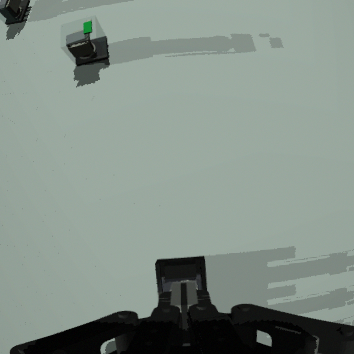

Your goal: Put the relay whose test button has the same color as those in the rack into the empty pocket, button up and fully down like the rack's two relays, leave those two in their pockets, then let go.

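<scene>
A relay with a clear case, black base and bright green test button stands upright on the table at the upper left. Part of another dark relay shows at the top left corner; its button colour does not show. My gripper is shut at the bottom centre, its fingertips together with no relay visible between them. Just beyond and under the tips is a black, square-rimmed part with a dark inside, which looks like one end of the rack. The fingers cover most of it, so its pockets, relays and button colours are hidden.
A pale grey-green table fills the background. Long shadows run to the right of the green-button relay and of the black rimmed part. The two relays at the upper left stand well away from the gripper.
</scene>
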